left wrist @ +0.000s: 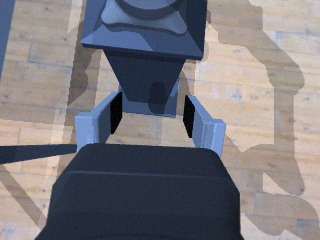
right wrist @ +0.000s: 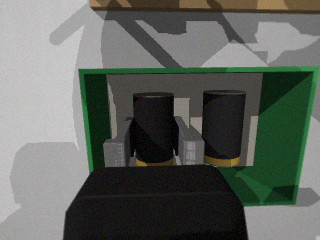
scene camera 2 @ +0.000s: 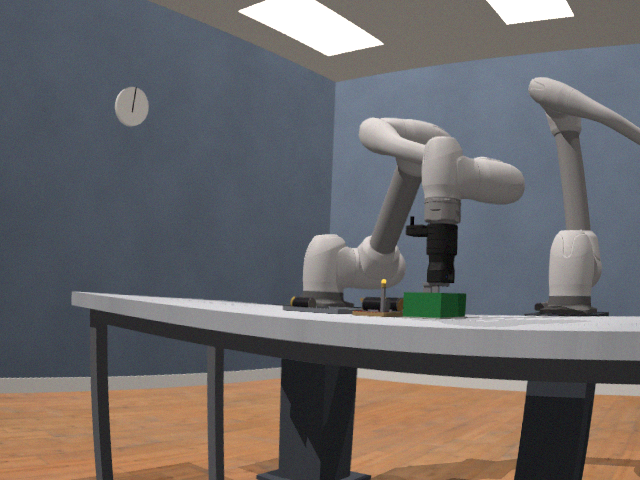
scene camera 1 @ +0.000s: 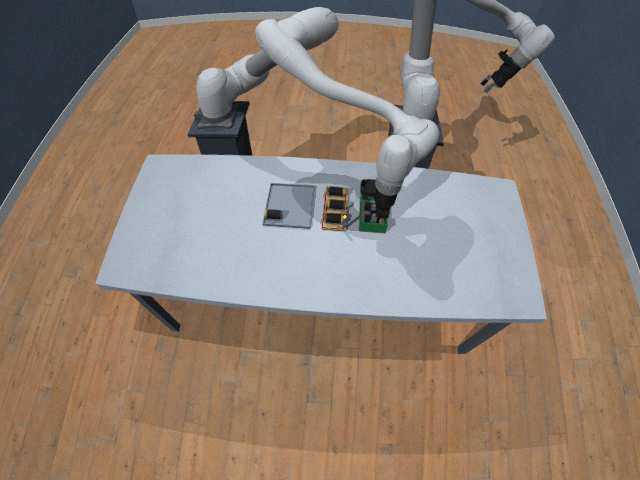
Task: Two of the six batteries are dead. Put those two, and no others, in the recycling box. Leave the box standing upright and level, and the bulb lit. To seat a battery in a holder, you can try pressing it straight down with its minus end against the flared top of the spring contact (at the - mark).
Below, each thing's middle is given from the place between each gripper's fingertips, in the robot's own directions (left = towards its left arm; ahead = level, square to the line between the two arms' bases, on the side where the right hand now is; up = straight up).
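Measured from my right hand, the green recycling box (scene camera 2: 415, 305) is 30 mm behind and 20 mm below. The grey tray (scene camera 1: 295, 200) is 320 mm to the right of that same right hand, 60 mm behind it and 30 mm below it.
As for my left hand, it is 56 cm to the left of the green recycling box and 60 cm short of it, and 25 cm above it. The grey tray, counted from my left hand, is 88 cm to the right, 57 cm ahead and 26 cm below.
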